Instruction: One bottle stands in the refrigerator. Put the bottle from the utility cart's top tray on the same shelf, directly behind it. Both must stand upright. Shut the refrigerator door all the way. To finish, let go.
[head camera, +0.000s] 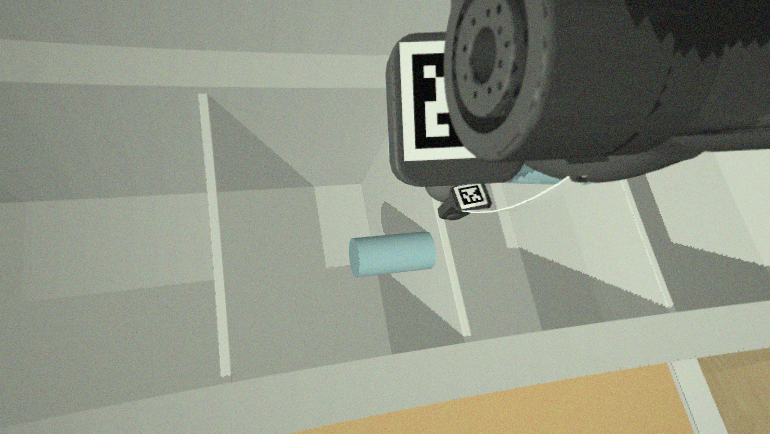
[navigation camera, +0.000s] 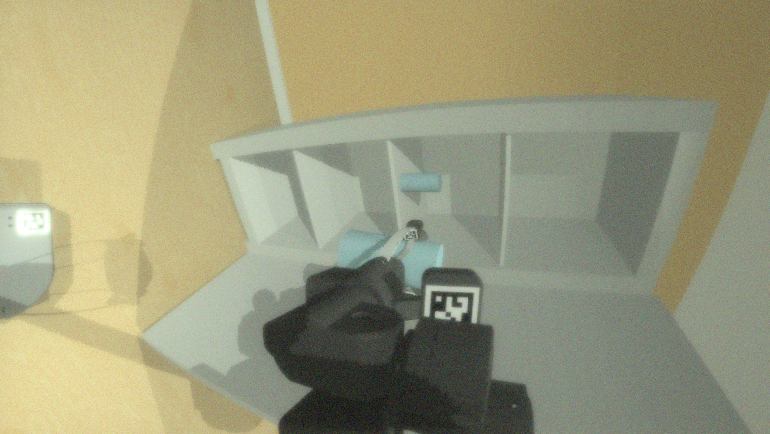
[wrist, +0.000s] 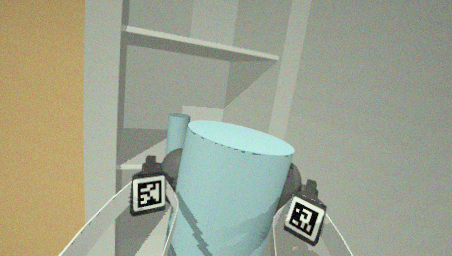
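Frame: origin at the robot's base, x ahead, y left, z up, level; centimetres.
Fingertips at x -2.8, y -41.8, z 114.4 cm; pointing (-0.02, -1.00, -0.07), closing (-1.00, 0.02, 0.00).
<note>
A point is followed by its place in that frame.
A blue bottle (head camera: 393, 254) @[x 14.0, y -93.0, z 101.3 cm] (navigation camera: 420, 182) @[x 14.1, y -93.0, z 101.2 cm] (wrist: 177, 132) @[x 13.8, y -93.0, z 102.7 cm] stands upright on a middle shelf (head camera: 455, 291) @[x 20.3, y -86.2, z 92.9 cm] (navigation camera: 395, 188) @[x 11.8, y -90.1, z 92.9 cm] of the open refrigerator (head camera: 323, 388) @[x 30.0, y -79.6, z 117.4 cm] (navigation camera: 485, 115) @[x 31.9, y -78.7, z 123.8 cm] (wrist: 102, 100) @[x 30.6, y -79.4, z 111.9 cm]. My gripper (navigation camera: 409, 253) @[x -2.8, y -41.8, z 114.4 cm] (wrist: 229, 172) @[x -2.8, y -41.8, z 114.4 cm] is shut on a second blue bottle (head camera: 536, 175) @[x 0.6, y -37.1, z 109.4 cm] (navigation camera: 355, 246) @[x -0.5, y -35.7, z 106.8 cm] (wrist: 225, 210) @[x -2.7, y -35.6, z 114.9 cm], one finger on each side, and holds it about upright. In the wrist view it looms large in front of the opening, to the right of the standing bottle. In the head view my wrist hides most of it. Its exact height against the shelf is hard to tell.
The refrigerator door (head camera: 215, 18) @[x -24.5, y -92.3, z 127.6 cm] (navigation camera: 593, 366) @[x -33.6, y -72.0, z 154.7 cm] (wrist: 380, 100) @[x -33.3, y -72.9, z 121.8 cm] stands wide open, on the right in the wrist view. A higher shelf (head camera: 214, 242) @[x 9.0, y -91.3, z 130.7 cm] (navigation camera: 504, 199) @[x 8.6, y -91.7, z 129.7 cm] (wrist: 200, 44) @[x 9.3, y -91.3, z 129.9 cm] spans above the standing bottle. More shelves lie below. The utility cart does not show.
</note>
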